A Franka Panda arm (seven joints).
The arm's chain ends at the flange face. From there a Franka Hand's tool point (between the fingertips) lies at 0.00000 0.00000 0.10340 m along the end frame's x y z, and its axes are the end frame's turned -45 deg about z.
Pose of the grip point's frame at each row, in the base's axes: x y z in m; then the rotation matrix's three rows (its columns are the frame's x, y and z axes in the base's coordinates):
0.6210, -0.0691, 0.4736; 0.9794, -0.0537, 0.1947; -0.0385, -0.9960, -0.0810; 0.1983, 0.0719, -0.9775
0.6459, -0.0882, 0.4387; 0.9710, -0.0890, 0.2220; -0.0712, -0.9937, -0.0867; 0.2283, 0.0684, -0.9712
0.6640, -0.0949, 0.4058; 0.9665, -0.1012, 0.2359; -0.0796, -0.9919, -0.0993; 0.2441, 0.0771, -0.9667
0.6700, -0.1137, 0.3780; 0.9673, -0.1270, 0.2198; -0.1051, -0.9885, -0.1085; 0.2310, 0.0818, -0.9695
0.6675, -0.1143, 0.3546; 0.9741, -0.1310, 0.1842; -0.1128, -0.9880, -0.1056; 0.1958, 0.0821, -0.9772
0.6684, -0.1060, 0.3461; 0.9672, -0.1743, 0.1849; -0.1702, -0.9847, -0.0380; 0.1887, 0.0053, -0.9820
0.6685, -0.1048, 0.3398; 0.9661, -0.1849, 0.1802; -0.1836, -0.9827, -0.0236; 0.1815, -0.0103, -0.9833
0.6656, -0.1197, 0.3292; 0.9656, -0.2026, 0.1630; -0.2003, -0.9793, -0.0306; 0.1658, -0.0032, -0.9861
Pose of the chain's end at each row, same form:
0.6009, -0.0607, 0.5747; 0.6546, -0.7305, 0.1947; -0.7315, -0.6771, -0.0810; 0.1911, -0.0894, -0.9775
0.6229, -0.0792, 0.5391; 0.6237, -0.7495, 0.2220; -0.7530, -0.6523, -0.0867; 0.2098, -0.1131, -0.9712
0.6396, -0.0846, 0.5058; 0.6119, -0.7550, 0.2359; -0.7577, -0.6451, -0.0993; 0.2271, -0.1181, -0.9667
0.6473, -0.1025, 0.4782; 0.5942, -0.7738, 0.2198; -0.7733, -0.6247, -0.1085; 0.2212, -0.1055, -0.9695
0.6485, -0.1034, 0.4556; 0.5962, -0.7814, 0.1842; -0.7784, -0.6189, -0.1056; 0.1965, -0.0804, -0.9772
0.6493, -0.1021, 0.4476; 0.5607, -0.8072, 0.1849; -0.8166, -0.5759, -0.0380; 0.1372, -0.1297, -0.9820
0.6499, -0.1024, 0.4415; 0.5524, -0.8139, 0.1802; -0.8247, -0.5650, -0.0236; 0.1211, -0.1356, -0.9833
0.6487, -0.1165, 0.4312; 0.5395, -0.8260, 0.1630; -0.8341, -0.5508, -0.0306; 0.1150, -0.1195, -0.9861

